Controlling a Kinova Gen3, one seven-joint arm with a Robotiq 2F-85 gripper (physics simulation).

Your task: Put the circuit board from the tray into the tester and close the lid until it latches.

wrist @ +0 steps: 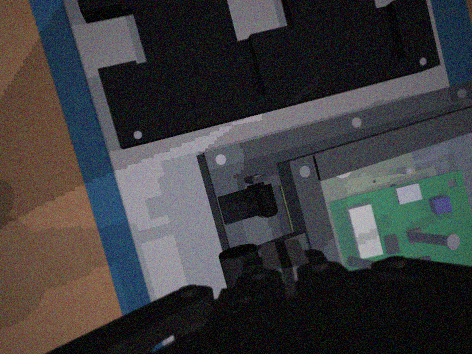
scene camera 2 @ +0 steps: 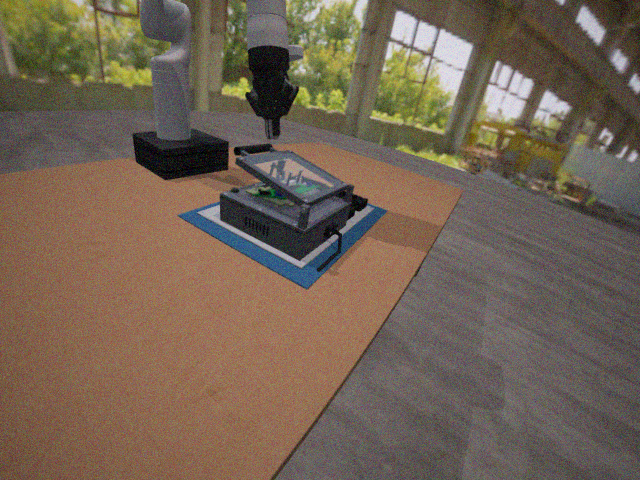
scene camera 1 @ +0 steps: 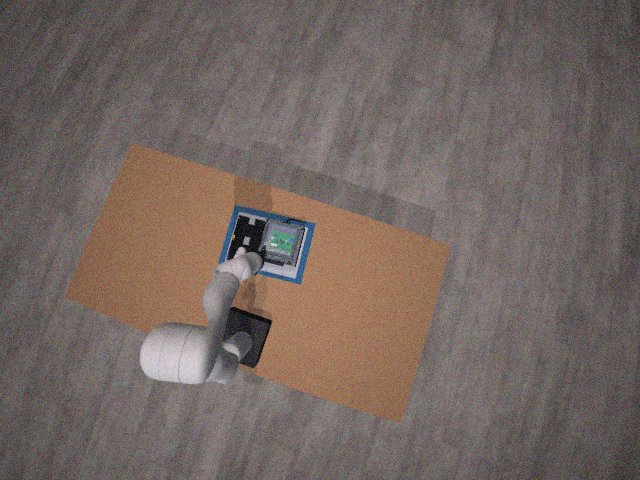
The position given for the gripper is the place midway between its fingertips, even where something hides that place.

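Clear lid (scene camera 2: pixel 300 181), in the wrist view (wrist: pixel 394 193), in scene camera 1 (scene camera 1: pixel 280 239). Gripper (scene camera 2: pixel 273 139), in the wrist view (wrist: pixel 282 267): shut, holding nothing.
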